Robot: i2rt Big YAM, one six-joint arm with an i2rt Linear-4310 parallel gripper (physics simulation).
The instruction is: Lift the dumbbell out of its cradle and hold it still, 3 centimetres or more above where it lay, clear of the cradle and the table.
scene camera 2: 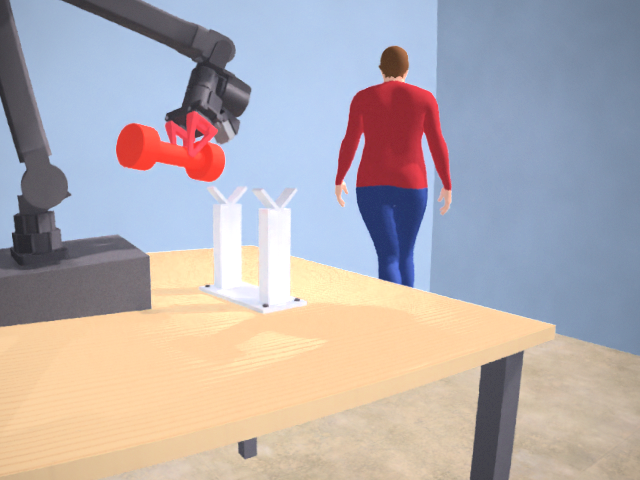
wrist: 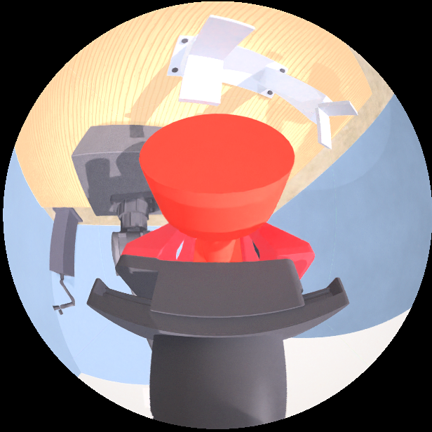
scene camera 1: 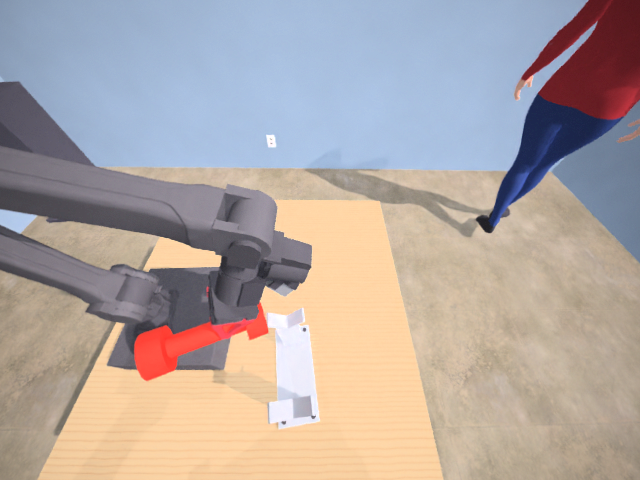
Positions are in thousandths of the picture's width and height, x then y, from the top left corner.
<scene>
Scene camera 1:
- my gripper: 349, 684
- red dumbbell: 245, 732
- white cradle: 465, 843
</scene>
